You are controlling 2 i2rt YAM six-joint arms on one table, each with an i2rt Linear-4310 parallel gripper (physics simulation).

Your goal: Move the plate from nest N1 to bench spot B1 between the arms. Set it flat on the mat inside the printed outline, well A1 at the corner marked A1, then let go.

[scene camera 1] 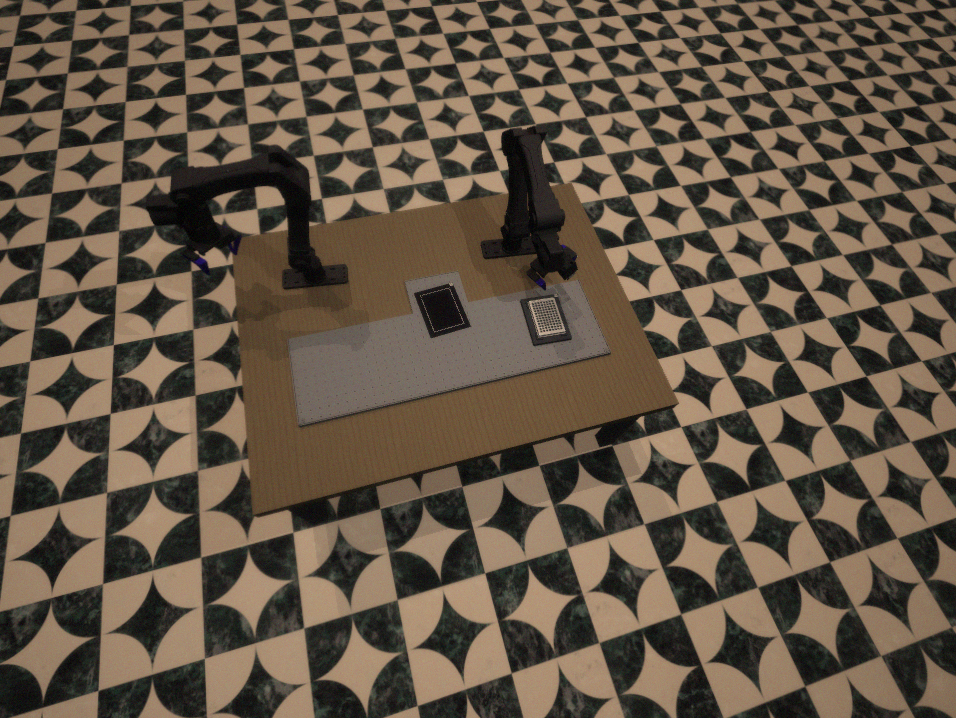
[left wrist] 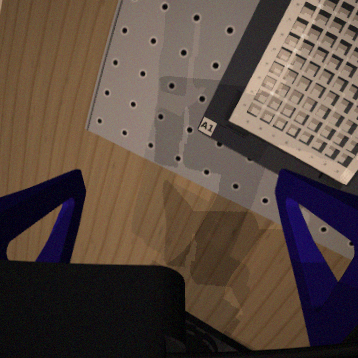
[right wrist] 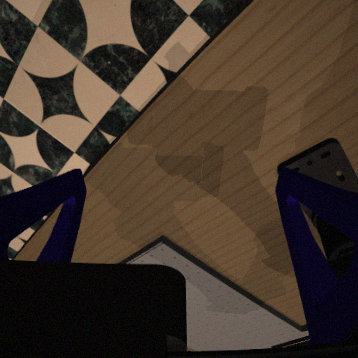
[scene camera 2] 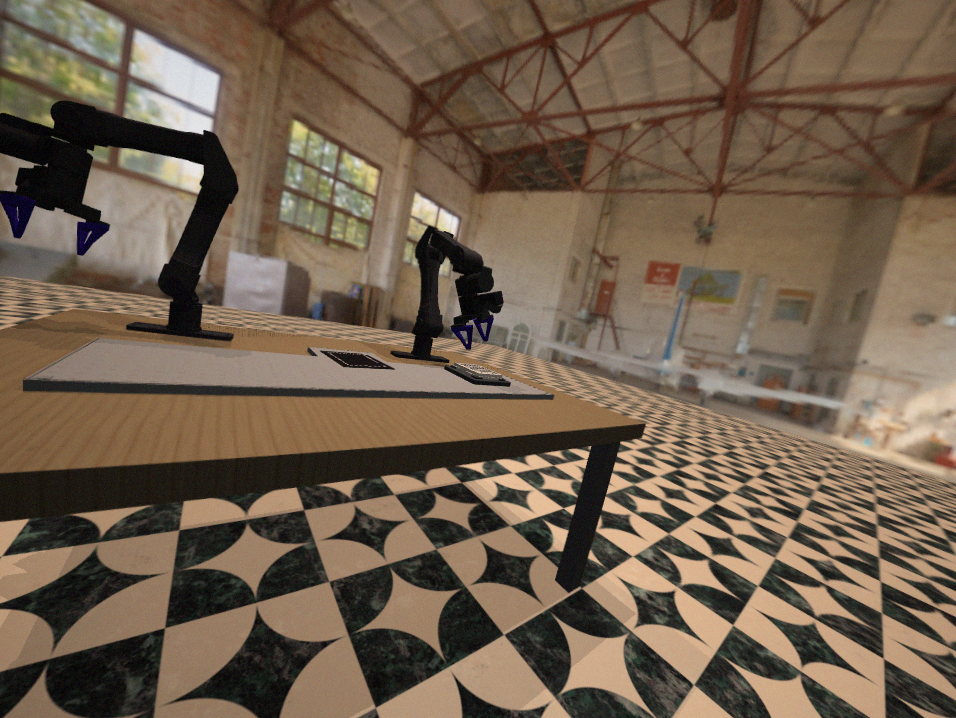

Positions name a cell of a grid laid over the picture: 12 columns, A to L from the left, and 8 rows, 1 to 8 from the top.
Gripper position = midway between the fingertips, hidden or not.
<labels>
my right gripper: scene camera 1 C3; right wrist G4; scene camera 2 A3; not seen in the left wrist view (out of frame)
</labels>
